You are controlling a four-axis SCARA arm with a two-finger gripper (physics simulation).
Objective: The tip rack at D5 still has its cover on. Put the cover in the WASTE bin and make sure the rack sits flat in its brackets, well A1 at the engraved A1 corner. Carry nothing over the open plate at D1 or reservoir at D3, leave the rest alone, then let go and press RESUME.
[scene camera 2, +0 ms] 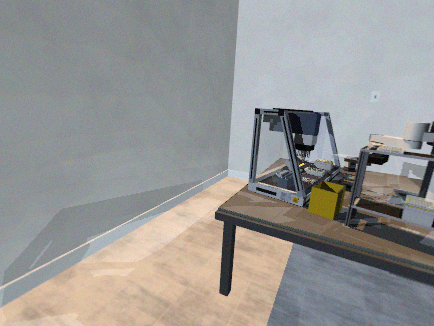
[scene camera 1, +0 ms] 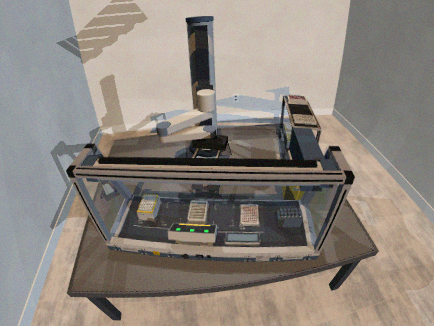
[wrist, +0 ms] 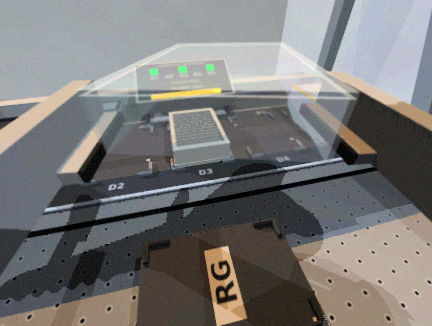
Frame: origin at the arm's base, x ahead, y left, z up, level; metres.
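Where they show: gripper, fingertip midpoint: (scene camera 2: 347,158) (wrist: 213,95).
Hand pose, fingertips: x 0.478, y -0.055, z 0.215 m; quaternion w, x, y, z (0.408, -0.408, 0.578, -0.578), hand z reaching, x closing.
Note:
Things, the pixels of their top centre, and the offset from my fingertips. "pt": a spot on its surface instead.
- clear cover at its top centre: (wrist: 223,47) (scene camera 2: 344,155) dy -0.016, dx +0.022, dz +0.017 m
- reservoir at its top centre: (wrist: 195,125) (scene camera 1: 197,210) (scene camera 2: 314,169) dy -0.049, dx +0.190, dz -0.125 m
- yellow waste bin at its top centre: (scene camera 2: 329,186) dy +0.505, dx +0.089, dz -0.067 m
- enclosure's top rail at a spot on its surface: (scene camera 1: 210,174) pt dy +0.008, dx +0.435, dz +0.294 m
- shelf unit at a spot on its surface: (scene camera 2: 356,185) pt dy +0.631, dx -0.008, dz -0.004 m
- pipette head at its top centre: (scene camera 2: 306,134) dy +0.396, dx +0.242, dz +0.171 m
My gripper (wrist: 213,95) (scene camera 1: 209,153) is shut on the clear cover (wrist: 230,44), which spans between the fingers in the wrist view. They are behind the deck enclosure, over the area by the RG stand (wrist: 175,285). The tip rack (scene camera 1: 148,207) with a yellow edge stands at D5, at the left in scene view 1; its seating and A1 corner are too small to judge. The reservoir (scene camera 1: 198,212) (wrist: 200,145) is at D3 and the plate (scene camera 1: 249,215) at D1. The yellow waste bin (scene camera 2: 322,201) (scene camera 1: 292,192) stands outside the enclosure. The RESUME button cannot be made out.
The enclosure's top rail (scene camera 1: 210,174) crosses in front of the arm. A control box (scene camera 1: 192,233) (wrist: 185,82) shows three green lights. A blue-grey rack (scene camera 1: 289,216) stands right of D1. A shelf unit (scene camera 2: 356,185) stands beside the bin. A pipette head (scene camera 2: 305,142) hangs inside the enclosure.

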